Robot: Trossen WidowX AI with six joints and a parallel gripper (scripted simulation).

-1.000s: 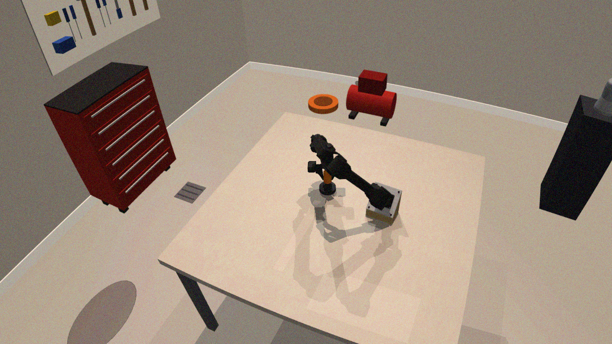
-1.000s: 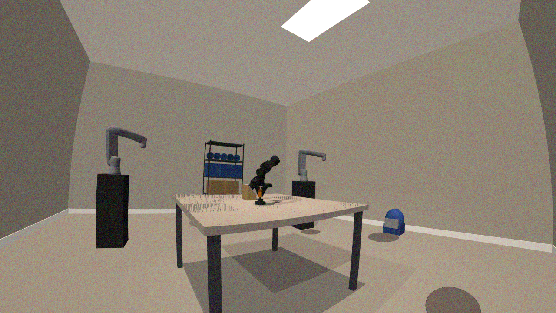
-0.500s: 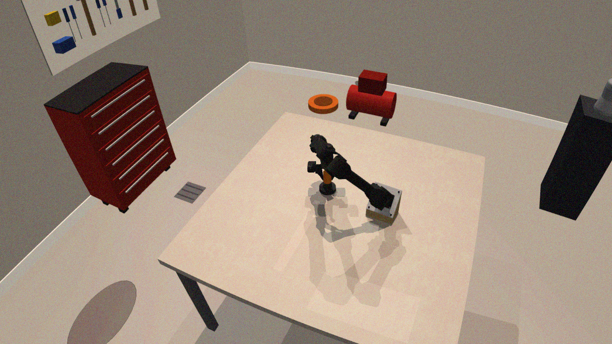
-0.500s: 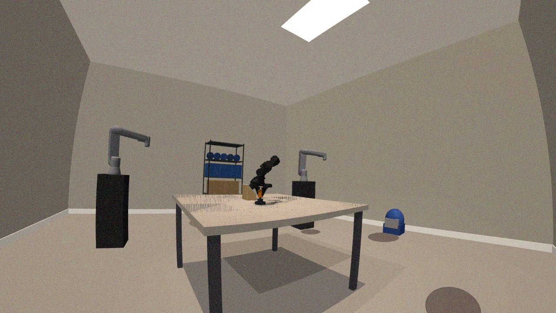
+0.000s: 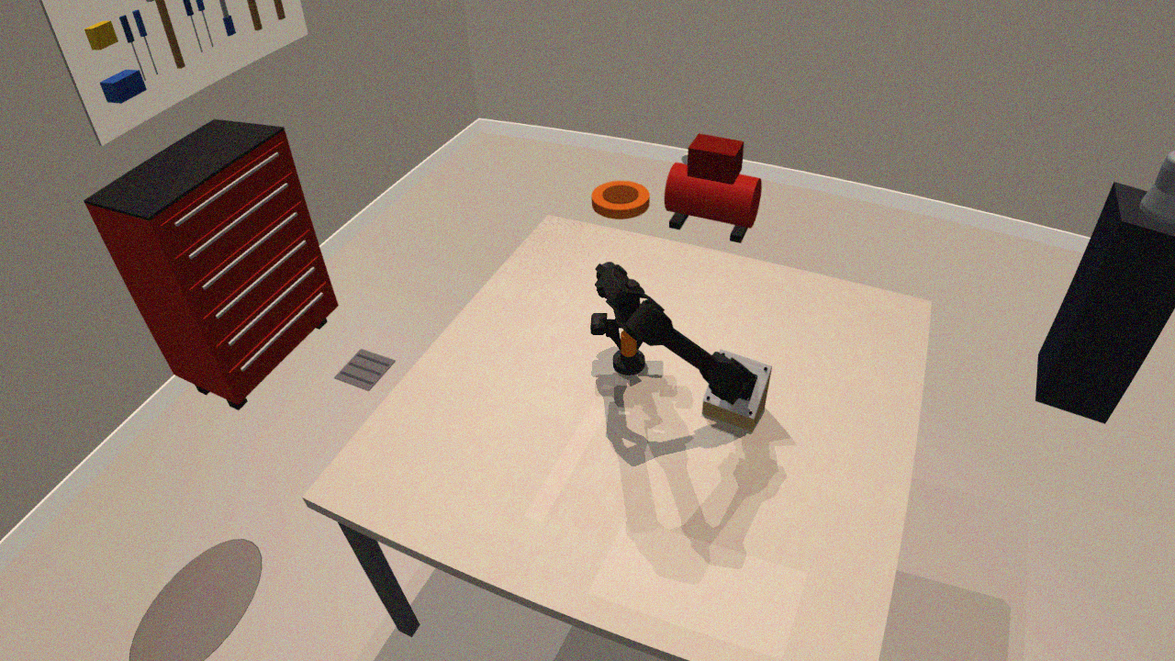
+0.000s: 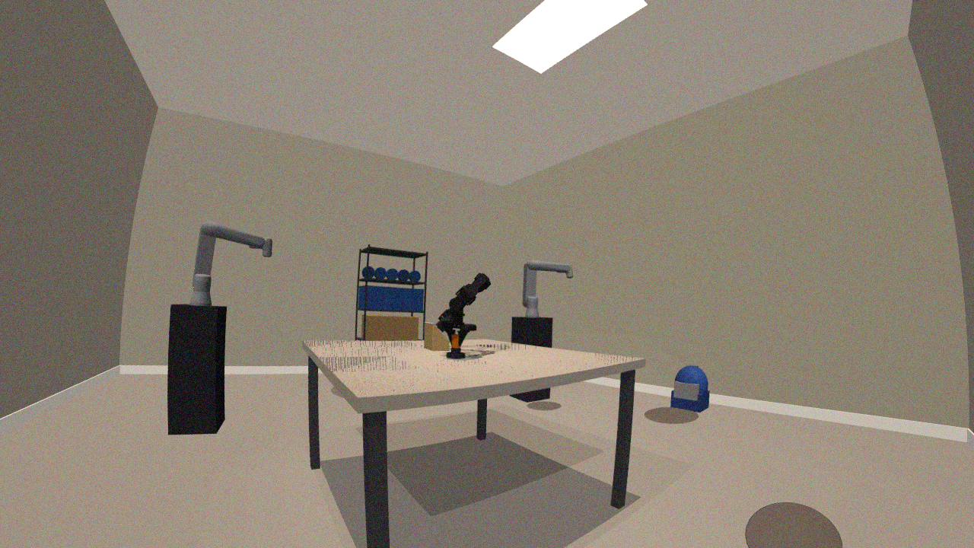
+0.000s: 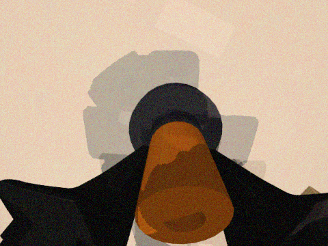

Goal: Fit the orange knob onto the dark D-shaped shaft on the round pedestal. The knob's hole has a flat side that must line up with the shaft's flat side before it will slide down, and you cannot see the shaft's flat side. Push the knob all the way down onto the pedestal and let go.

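Right now my gripper tip is 20 mm below the orange knob. Also, from my gripper tip: round pedestal: 20 mm below.
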